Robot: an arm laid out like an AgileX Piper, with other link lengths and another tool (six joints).
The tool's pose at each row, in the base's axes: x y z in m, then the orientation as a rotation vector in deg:
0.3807 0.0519 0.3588 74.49 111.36 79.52
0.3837 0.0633 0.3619 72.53 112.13 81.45
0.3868 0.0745 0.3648 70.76 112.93 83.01
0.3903 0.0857 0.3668 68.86 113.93 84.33
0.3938 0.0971 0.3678 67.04 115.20 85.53
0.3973 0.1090 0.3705 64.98 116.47 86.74
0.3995 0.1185 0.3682 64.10 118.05 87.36
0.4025 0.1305 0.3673 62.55 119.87 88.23
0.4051 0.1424 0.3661 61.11 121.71 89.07
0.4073 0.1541 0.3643 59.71 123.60 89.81
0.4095 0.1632 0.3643 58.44 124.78 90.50
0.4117 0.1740 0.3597 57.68 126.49 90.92
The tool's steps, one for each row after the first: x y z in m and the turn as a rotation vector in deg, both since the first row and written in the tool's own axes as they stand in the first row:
0.0089 0.0048 0.0067 -0.73 1.84 -0.68
0.0176 0.0095 0.0135 -1.25 3.47 -1.34
0.0260 0.0136 0.0209 -1.60 5.08 -2.17
0.0343 0.0168 0.0289 -1.69 6.78 -2.97
0.0434 0.0215 0.0364 -1.84 8.53 -3.90
0.0502 0.0211 0.0438 -1.24 9.94 -4.24
0.0589 0.0224 0.0525 -0.74 11.74 -4.90
0.0678 0.0232 0.0609 -0.18 13.53 -5.48
0.0765 0.0234 0.0692 0.47 15.29 -6.04
0.0833 0.0249 0.0754 0.71 16.59 -6.54
0.0908 0.0225 0.0844 1.53 17.95 -6.78

